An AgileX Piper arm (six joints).
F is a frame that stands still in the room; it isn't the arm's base.
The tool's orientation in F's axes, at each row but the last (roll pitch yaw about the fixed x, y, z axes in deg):
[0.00 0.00 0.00]
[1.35 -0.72 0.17]
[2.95 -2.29 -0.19]
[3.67 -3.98 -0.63]
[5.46 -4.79 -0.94]
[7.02 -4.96 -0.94]
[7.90 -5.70 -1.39]
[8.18 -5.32 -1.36]
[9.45 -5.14 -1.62]
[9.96 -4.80 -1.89]
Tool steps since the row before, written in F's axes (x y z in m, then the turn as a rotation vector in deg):
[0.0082 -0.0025 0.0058 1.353 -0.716 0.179]
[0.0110 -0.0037 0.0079 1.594 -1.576 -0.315]
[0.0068 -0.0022 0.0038 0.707 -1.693 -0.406]
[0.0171 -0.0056 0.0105 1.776 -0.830 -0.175]
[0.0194 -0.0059 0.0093 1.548 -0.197 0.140]
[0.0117 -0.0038 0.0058 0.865 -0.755 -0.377]
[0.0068 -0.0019 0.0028 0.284 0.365 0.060]
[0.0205 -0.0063 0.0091 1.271 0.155 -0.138]
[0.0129 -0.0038 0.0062 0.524 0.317 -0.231]
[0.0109 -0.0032 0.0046 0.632 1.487 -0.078]
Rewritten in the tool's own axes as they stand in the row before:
[0.0082 -0.0025 0.0058 1.353 -0.716 0.179]
[0.0111 -0.0035 0.0078 1.585 -1.588 -0.298]
[0.0070 -0.0020 0.0036 0.696 -1.711 -0.347]
[0.0178 -0.0048 0.0096 1.769 -0.828 -0.246]
[0.0202 -0.0048 0.0081 1.557 -0.170 0.026]
[0.0122 -0.0030 0.0052 0.841 -0.790 -0.358]
[0.0071 -0.0014 0.0023 0.280 0.373 -0.019]
[0.0214 -0.0047 0.0079 1.249 0.147 -0.279]
[0.0135 -0.0026 0.0055 0.492 0.282 -0.327]
[0.0113 -0.0022 0.0041 0.574 1.462 -0.385]

